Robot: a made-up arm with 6 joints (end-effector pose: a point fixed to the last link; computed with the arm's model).
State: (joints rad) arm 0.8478 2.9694 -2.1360 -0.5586 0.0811 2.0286
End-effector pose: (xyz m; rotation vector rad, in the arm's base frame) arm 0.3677 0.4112 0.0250 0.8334 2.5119 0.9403
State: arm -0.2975 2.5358 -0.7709 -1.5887 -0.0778 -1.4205
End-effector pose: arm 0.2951 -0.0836 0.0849 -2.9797 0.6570 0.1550
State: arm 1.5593 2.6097 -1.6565 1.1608 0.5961 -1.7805
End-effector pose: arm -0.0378 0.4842 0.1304 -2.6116 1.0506 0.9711
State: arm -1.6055 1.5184 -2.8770 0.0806 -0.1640 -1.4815
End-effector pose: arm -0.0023 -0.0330 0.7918 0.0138 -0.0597 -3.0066
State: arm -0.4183 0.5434 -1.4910 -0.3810 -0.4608 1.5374
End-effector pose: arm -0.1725 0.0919 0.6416 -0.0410 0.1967 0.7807
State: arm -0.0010 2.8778 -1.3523 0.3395 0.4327 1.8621
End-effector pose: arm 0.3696 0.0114 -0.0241 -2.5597 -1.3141 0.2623
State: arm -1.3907 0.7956 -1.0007 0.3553 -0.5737 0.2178
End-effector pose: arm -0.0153 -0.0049 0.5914 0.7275 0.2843 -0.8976
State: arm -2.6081 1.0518 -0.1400 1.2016 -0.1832 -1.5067
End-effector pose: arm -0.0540 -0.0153 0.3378 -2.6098 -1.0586 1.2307
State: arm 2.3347 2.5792 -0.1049 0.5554 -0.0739 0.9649
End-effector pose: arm -0.1037 0.1130 0.1367 -1.0811 2.4503 -0.9749
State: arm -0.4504 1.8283 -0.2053 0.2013 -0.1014 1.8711
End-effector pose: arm 0.1519 -0.0754 0.2547 2.8879 0.9226 0.1267
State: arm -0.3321 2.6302 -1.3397 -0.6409 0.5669 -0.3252
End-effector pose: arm 0.3696 -0.1561 0.0758 0.8053 -2.7386 0.3007
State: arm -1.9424 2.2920 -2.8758 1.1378 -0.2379 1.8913
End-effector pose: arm -0.1819 -0.4170 0.5891 0.3403 -0.7824 0.9268
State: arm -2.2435 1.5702 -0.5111 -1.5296 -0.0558 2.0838
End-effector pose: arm -0.1242 -0.1634 0.3306 2.6028 0.4751 -0.5642
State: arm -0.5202 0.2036 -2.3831 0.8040 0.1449 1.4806
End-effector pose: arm -0.4347 0.2591 0.4895 -0.6827 -0.0018 1.6688
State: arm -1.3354 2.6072 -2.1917 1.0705 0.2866 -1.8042
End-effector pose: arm 0.1533 -0.5494 0.2396 0.4672 2.1421 -1.0222
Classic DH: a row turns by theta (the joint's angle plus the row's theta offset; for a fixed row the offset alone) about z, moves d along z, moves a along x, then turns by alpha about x. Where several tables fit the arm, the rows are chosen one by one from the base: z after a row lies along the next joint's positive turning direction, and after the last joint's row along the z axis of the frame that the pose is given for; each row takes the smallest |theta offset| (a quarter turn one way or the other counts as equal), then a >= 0, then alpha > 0; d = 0 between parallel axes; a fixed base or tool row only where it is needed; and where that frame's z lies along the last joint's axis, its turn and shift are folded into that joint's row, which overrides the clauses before.
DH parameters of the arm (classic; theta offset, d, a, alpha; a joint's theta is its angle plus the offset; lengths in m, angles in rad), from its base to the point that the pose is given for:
joint 1: 0 0.1788 0 -1.5708
joint 2: 0.136 0 -0.3578 0
joint 3: 1.3476 0 -0.0151 1.5708
joint 4: 0 0.1717 0 -1.5708
joint 5: 0 0 0 1.5708
joint 6: 0 0.0843 0 0

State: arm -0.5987 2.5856 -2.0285 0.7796 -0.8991 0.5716
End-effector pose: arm 0.4320 -0.3509 0.2785 1.2781 0.4493 0.0599
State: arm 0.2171 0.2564 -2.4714 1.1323 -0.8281 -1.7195
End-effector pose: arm -0.4900 -0.1657 0.4581 1.0785 -0.6744 -0.0386
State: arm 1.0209 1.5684 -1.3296 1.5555 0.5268 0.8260
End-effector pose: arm 0.1163 0.2708 0.5108 -0.8874 -1.8208 -1.5977
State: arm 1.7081 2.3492 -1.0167 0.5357 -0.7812 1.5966
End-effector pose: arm -0.0275 0.4204 0.1989 0.6574 2.5885 1.5838
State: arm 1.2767 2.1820 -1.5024 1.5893 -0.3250 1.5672
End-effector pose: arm 0.1591 0.4325 0.3129 -2.1369 -1.2925 -1.2951
